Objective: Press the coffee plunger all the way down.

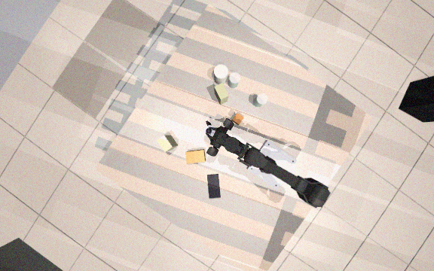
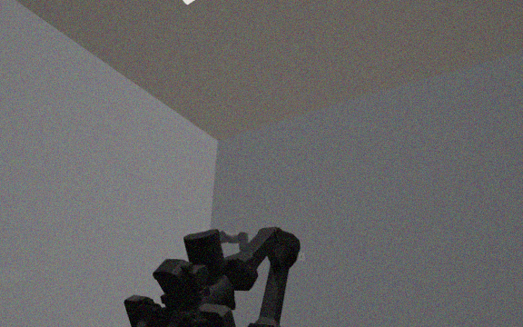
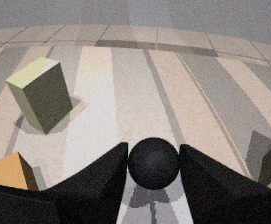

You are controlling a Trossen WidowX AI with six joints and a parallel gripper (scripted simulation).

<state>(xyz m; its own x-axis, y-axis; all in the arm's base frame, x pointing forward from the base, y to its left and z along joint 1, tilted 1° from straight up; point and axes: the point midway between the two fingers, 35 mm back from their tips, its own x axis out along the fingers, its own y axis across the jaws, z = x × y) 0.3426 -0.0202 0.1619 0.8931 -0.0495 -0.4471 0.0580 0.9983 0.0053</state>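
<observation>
My gripper tip is 10 mm past the coffee press, 10 mm to the left of it and 90 mm above it. From my gripper tip the other things lie so: dark flat slab (180 mm behind, 300 mm to the left, 170 mm below).
</observation>
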